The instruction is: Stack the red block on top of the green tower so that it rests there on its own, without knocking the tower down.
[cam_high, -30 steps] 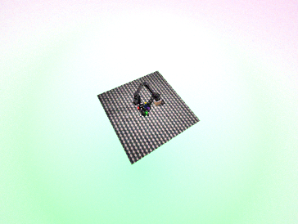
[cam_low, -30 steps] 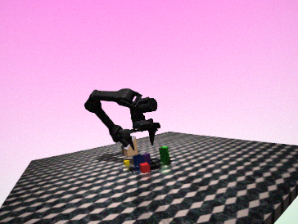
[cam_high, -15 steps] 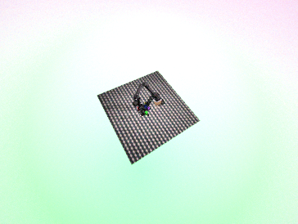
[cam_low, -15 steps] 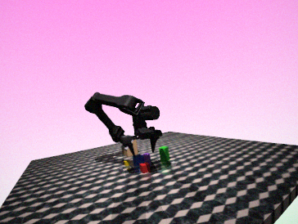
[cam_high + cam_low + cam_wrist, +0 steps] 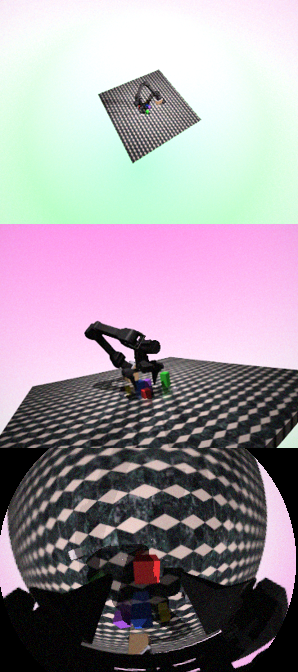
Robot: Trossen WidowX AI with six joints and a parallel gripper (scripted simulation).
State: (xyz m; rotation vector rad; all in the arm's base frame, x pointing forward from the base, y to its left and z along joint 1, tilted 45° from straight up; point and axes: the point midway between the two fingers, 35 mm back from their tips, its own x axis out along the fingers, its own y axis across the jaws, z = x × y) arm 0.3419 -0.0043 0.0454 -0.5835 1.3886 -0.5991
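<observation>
Right now my gripper tip is 3 cm above the red block. Round my gripper tip: small yellow block (15 cm behind, 4 cm to the right, 4 cm below); then purple block (15 cm behind, 7 cm to the left, 3 cm below); then blue block (13 cm behind, 3 cm below, 2 cm to the left).
</observation>
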